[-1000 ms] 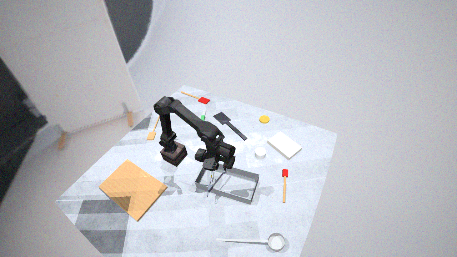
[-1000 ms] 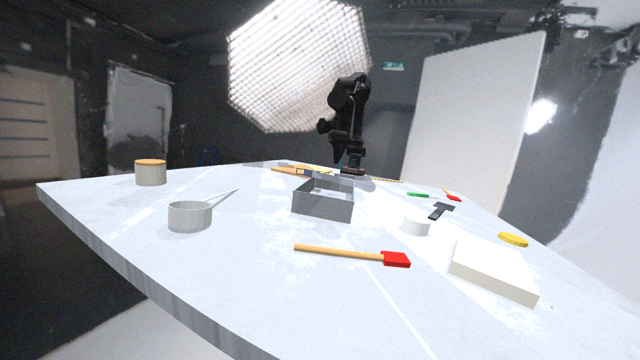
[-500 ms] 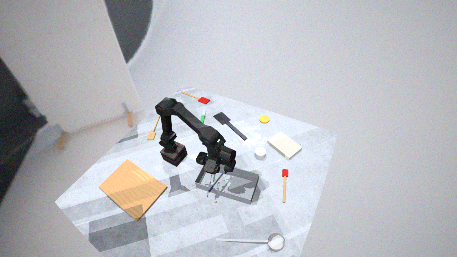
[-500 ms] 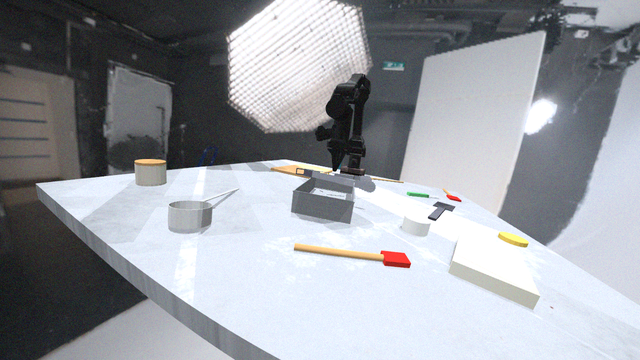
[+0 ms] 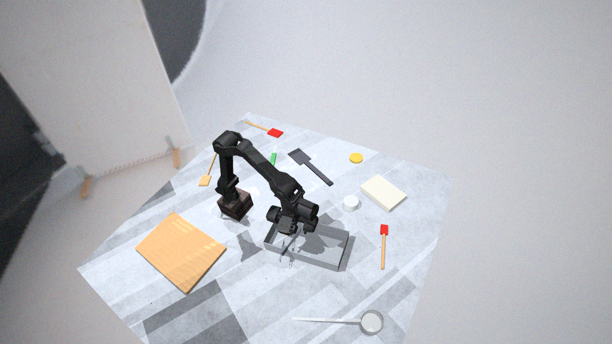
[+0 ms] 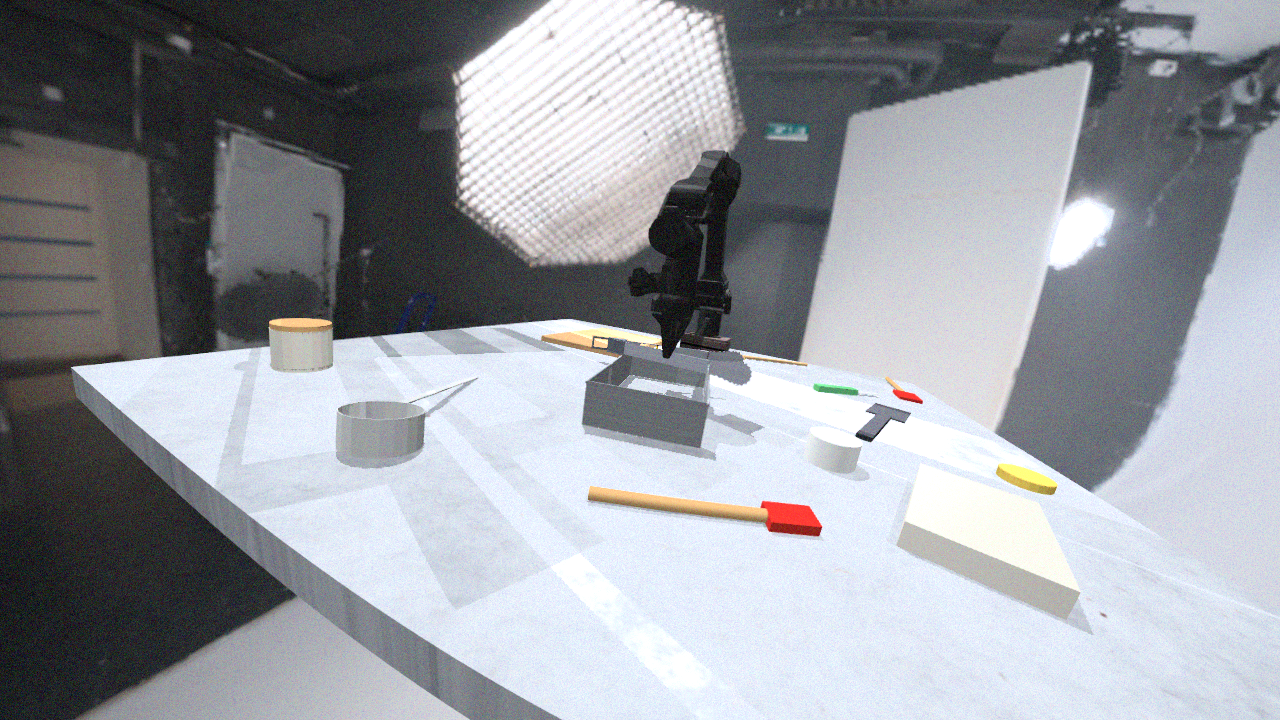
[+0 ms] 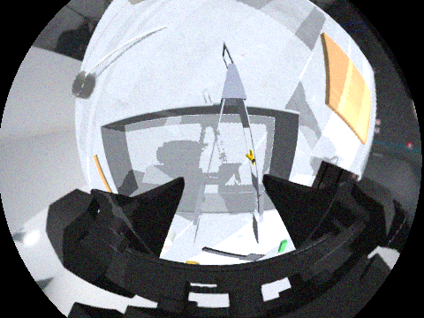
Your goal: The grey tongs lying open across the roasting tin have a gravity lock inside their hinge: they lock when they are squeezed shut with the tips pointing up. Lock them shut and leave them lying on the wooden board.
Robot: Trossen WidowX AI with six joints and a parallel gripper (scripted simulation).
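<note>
My gripper tip is now 50 mm short of the roasting tin and 50 mm above it. From my gripper tip the other things lie so: white cylinder 240 mm to the left, 170 mm ahead, 60 mm below; cream block 340 mm to the left, 300 mm ahead, 60 mm below; black spatula 430 mm to the left, 100 mm behind, 70 mm below.
</note>
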